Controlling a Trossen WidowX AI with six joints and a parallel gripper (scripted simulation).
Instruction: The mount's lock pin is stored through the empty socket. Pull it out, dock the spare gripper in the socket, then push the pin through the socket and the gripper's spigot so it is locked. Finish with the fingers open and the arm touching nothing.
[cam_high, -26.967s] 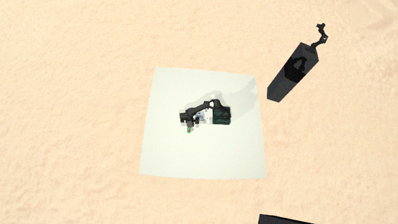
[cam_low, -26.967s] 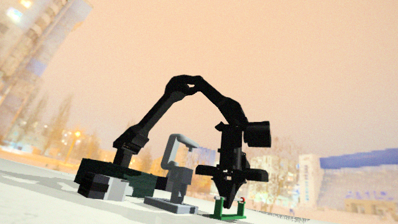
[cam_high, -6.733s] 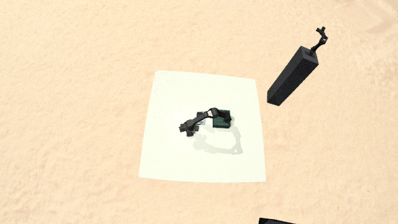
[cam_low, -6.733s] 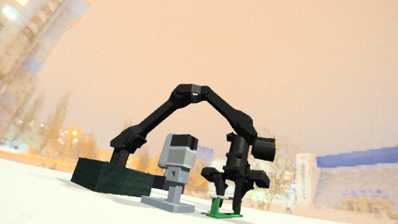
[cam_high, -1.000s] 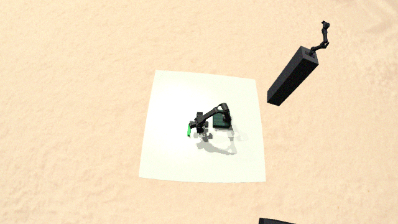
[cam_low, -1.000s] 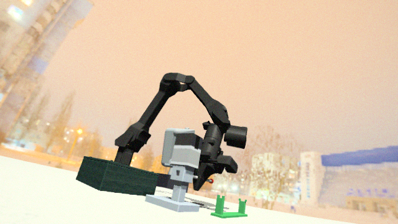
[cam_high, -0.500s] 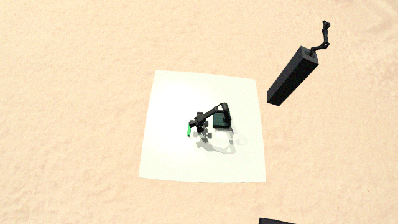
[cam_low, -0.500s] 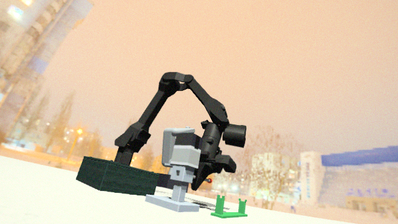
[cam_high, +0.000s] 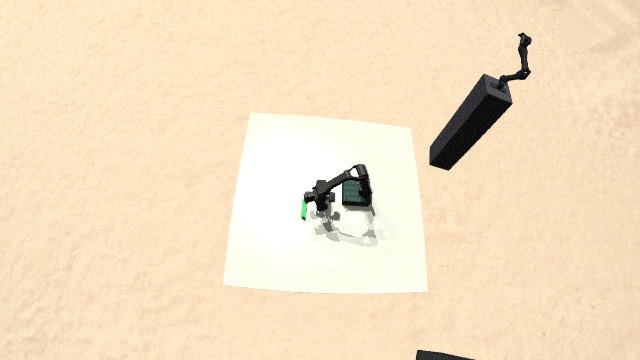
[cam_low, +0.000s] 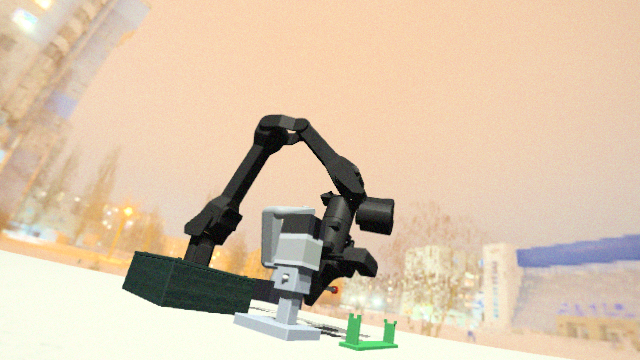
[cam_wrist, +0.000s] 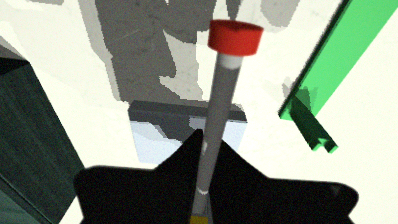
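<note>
Now: gripper tip 5 cm to the left of the grey mount and 1 cm below it. Round my gripper tip: spare gripper (8 cm above, 5 cm to the right, 1 cm ahead); green cradle (8 cm to the left, 8 cm ahead, 2 cm below).
</note>
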